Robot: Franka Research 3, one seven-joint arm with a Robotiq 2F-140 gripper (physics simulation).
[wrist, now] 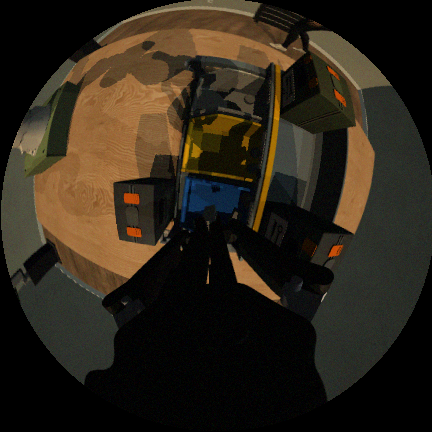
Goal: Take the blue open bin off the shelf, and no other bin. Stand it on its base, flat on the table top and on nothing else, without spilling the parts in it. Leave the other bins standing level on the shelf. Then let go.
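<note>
The blue open bin (pixel 204 194) sits on the shelf at the near end of a row of bins, in the middle of the wrist view. The yellow bin (pixel 241 173) is right beyond it, and a grey bin is at the far end. The shelf (pixel 274 110) has a yellow strip along its right edge. My gripper (pixel 211 213) is shut with nothing between its fingers. The fingertips show over the near part of the blue bin and hide some of it; whether they touch it I cannot tell. Parts inside the blue bin are too dark to tell apart.
A dark case (pixel 136 212) with orange latches stands left of the shelf. Another dark case (pixel 295 232) stands to the right, and an olive case (pixel 320 102) at the back right. A green block (pixel 61 127) is at the far left of the wooden table (pixel 105 120).
</note>
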